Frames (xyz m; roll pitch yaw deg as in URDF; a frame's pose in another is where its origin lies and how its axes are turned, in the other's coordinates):
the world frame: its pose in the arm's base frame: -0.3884 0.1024 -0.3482 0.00 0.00 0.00
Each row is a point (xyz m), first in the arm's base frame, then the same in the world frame.
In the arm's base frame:
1: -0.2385 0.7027 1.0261
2: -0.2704 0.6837 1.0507
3: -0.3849 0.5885 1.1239
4: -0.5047 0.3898 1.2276
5: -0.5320 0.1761 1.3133
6: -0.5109 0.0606 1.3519
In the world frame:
1: 0.1499 0.6003 1.3743
2: 0.1180 0.5813 1.3989
3: 0.0035 0.4861 1.4721
4: -0.1163 0.2874 1.5758
5: -0.1436 0.0737 1.6615
6: -0.1225 -0.0418 1.7001

